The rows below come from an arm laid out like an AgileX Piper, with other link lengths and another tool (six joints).
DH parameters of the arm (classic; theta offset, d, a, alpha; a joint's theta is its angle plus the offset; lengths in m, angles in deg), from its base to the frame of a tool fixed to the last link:
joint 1: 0 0.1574 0 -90
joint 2: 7.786 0 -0.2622 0
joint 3: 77.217 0 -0.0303 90
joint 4: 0 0.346 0 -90
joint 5: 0 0 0 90
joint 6: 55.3 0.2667 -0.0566 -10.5
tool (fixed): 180 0.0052 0 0
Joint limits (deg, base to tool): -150..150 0..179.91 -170..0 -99.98..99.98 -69.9..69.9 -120..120
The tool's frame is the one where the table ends.
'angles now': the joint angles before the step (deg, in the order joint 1, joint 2, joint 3, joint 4, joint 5, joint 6). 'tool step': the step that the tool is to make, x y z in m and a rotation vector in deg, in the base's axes. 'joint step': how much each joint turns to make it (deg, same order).
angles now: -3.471 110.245 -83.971 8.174 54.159 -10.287
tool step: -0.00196 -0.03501 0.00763 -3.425 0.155 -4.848
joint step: -1.353 0.061 -1.137 -5.229 0.544 5.603
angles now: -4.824 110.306 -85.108 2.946 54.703 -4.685
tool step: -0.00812 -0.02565 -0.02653 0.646 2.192 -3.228
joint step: -2.796 2.849 -0.106 0.374 -0.508 0.278
